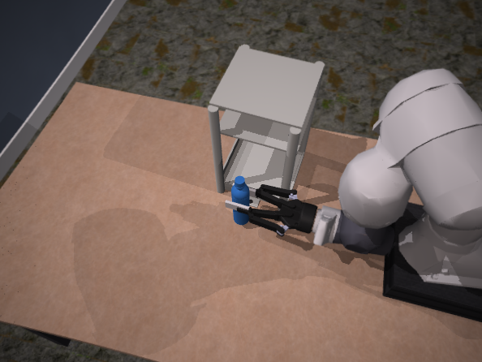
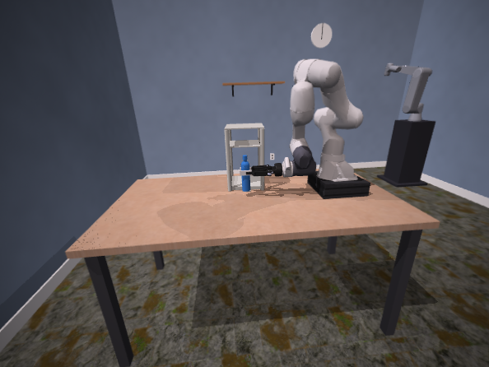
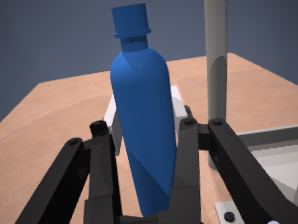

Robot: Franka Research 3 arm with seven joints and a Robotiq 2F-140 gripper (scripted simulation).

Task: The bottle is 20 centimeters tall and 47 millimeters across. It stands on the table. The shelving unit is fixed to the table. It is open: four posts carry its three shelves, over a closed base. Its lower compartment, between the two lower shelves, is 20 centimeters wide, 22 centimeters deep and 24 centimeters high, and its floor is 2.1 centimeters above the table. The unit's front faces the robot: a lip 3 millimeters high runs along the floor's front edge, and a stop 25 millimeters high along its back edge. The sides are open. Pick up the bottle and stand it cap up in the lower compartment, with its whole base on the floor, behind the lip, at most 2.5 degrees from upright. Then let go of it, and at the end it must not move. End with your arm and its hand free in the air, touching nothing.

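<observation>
The grey shelving unit is 2 cm behind my hand, 20 cm to the right of it and 4 cm above it.
</observation>
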